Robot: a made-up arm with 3 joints.
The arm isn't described. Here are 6 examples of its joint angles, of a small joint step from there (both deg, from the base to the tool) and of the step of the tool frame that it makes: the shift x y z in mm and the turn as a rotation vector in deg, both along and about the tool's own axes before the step.
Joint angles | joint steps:
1: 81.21 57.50 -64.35 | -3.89 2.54 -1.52
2: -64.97 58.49 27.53 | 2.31 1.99 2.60
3: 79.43 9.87 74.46 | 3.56 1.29 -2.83
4: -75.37 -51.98 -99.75 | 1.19 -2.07 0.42
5: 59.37 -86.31 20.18 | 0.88 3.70 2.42
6: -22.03 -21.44 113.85 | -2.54 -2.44 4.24
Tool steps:
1: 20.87 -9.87 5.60 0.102 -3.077 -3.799
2: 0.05 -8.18 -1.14 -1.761 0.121 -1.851
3: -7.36 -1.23 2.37 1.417 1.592 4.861
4: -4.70 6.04 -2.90 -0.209 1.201 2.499
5: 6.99 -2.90 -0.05 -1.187 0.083 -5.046
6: 5.62 -2.46 -1.93 -0.787 -1.838 -4.351
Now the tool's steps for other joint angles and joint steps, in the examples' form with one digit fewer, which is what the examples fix.
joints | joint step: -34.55 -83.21 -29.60 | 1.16 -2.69 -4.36
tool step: -12.6 10.3 1.2 1.59 0.72 7.61
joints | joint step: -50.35 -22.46 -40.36 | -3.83 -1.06 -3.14
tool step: 3.0 -7.1 -3.5 -0.41 0.74 0.32
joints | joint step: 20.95 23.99 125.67 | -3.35 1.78 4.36
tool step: 0.6 -8.2 2.4 -4.51 -1.47 -7.95
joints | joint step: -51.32 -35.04 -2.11 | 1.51 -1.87 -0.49
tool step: -8.0 4.7 3.0 1.11 -0.21 3.55
